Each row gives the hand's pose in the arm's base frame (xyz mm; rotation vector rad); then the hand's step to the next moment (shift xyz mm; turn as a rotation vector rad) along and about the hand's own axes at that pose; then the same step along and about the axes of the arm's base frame.
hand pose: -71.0 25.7 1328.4 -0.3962 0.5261 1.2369
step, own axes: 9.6 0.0 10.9 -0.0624 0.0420 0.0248
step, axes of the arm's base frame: 4.0 13.5 3.4 -0.0509 -0.0230 0.0561
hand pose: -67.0 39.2 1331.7 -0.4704 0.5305 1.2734
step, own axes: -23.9 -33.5 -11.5 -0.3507 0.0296 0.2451
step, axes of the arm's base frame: 26.4 -32.9 6.8 -0.0735 -0.1133 0.4071
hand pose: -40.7 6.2 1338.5 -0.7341 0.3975 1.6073
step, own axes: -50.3 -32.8 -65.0 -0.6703 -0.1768 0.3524
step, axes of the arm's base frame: 48.7 -73.2 -9.8 0.1133 -0.2487 0.7281
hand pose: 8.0 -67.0 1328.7 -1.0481 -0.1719 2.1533
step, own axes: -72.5 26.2 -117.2 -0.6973 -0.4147 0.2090
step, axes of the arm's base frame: 100.5 -88.4 -42.2 0.3598 -0.1192 0.7471
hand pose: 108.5 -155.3 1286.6 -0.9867 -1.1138 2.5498
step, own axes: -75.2 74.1 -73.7 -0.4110 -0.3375 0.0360
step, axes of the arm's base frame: 111.1 -39.9 -51.4 0.2600 0.0457 0.4631
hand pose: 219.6 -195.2 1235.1 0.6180 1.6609 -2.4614
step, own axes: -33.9 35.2 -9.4 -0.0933 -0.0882 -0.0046
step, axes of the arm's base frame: 44.4 -10.0 -20.2 0.0589 0.0266 0.1111
